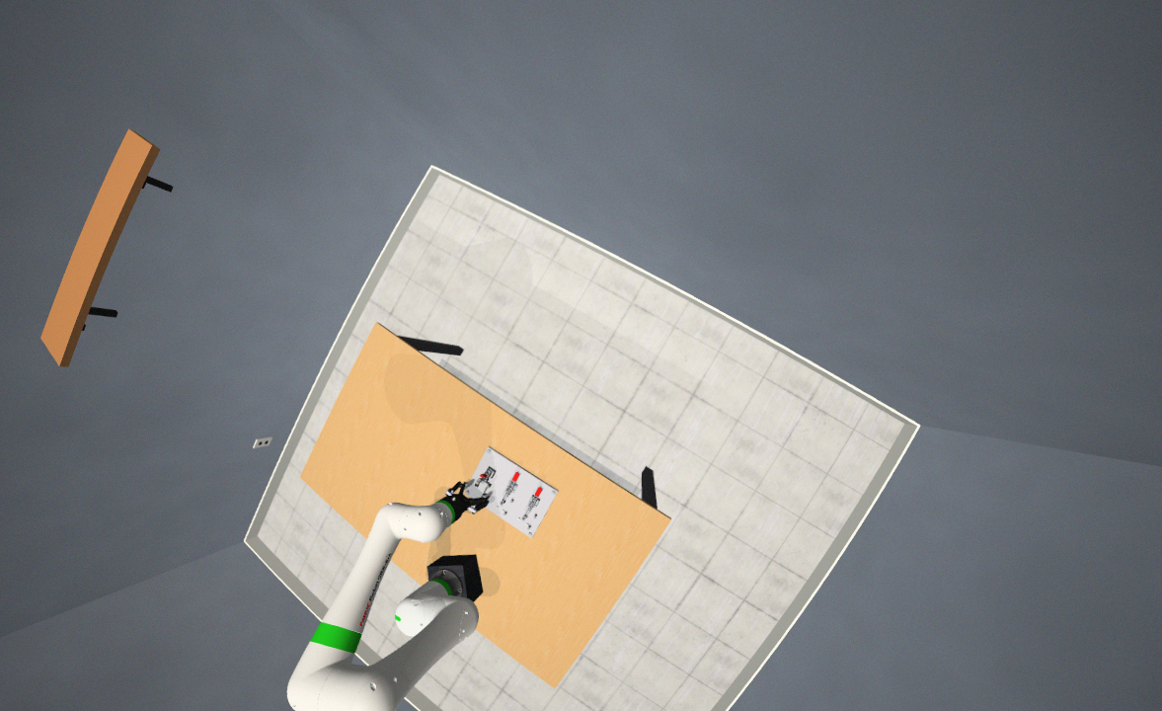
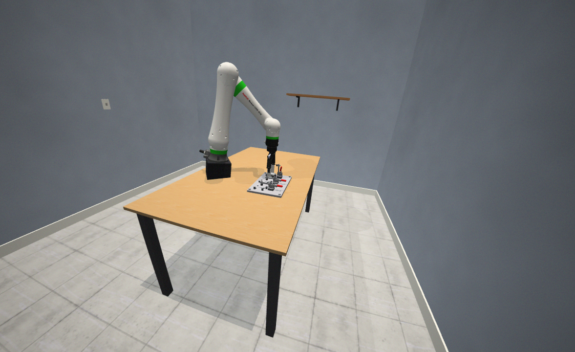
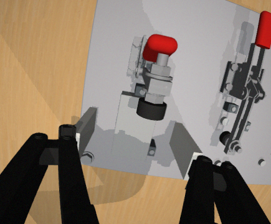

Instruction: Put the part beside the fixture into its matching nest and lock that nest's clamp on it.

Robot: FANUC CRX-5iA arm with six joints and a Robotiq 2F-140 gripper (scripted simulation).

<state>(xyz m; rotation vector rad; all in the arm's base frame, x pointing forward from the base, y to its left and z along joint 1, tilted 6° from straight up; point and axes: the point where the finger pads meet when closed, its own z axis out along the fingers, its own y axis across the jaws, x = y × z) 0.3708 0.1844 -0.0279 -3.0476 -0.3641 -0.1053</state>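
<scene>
Right now my hand is 30 mm above the grey rectangular part. From my hand the other things lie so: fixture plate 100 mm to the right, 70 mm ahead, 50 mm below.
</scene>
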